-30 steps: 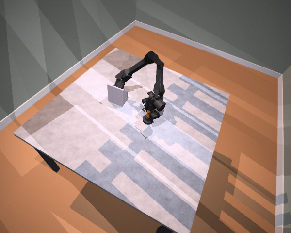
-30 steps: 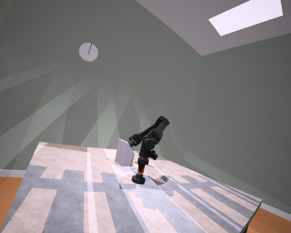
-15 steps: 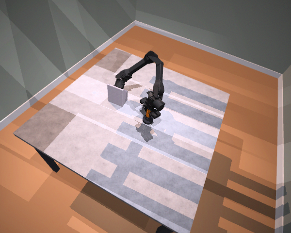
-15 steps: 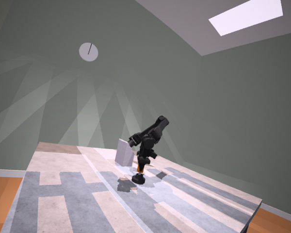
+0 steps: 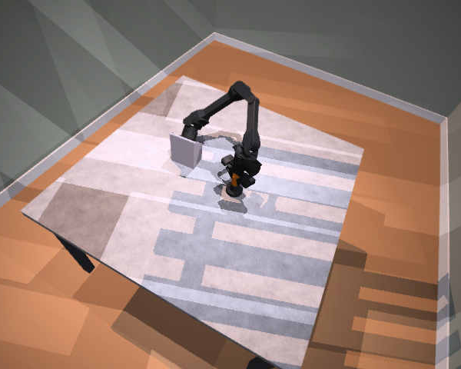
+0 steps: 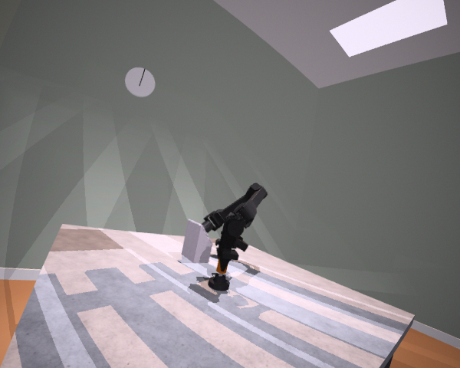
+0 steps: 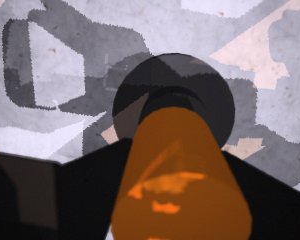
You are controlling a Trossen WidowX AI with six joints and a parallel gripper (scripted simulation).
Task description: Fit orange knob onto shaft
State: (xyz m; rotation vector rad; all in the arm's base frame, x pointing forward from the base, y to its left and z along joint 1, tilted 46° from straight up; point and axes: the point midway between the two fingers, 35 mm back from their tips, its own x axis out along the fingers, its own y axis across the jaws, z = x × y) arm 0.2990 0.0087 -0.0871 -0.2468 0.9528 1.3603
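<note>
The orange knob is 3 cm above my gripper tip. From my gripper tip the other things lie so: round pedestal (4 cm below).
</note>
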